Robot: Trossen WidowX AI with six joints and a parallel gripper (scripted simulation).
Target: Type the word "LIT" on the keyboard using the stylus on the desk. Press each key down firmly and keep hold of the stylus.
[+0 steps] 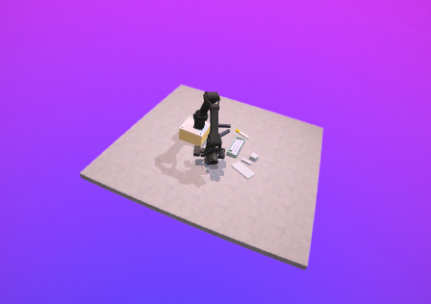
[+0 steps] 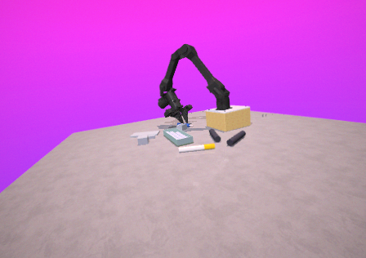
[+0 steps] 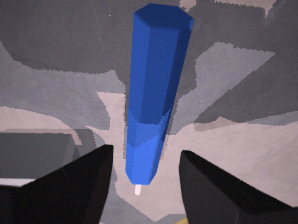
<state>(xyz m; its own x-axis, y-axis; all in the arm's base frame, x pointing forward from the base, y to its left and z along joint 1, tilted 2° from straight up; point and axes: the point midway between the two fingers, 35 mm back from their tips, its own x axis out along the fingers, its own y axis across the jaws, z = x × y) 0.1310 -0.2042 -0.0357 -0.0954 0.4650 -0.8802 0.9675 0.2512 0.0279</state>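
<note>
My gripper tip is 2 cm to the right of the stylus and 1 cm above it. Also, from my gripper tip: grey stylus tip 1 cm behind, 5 cm to the left, 1 cm below.
</note>
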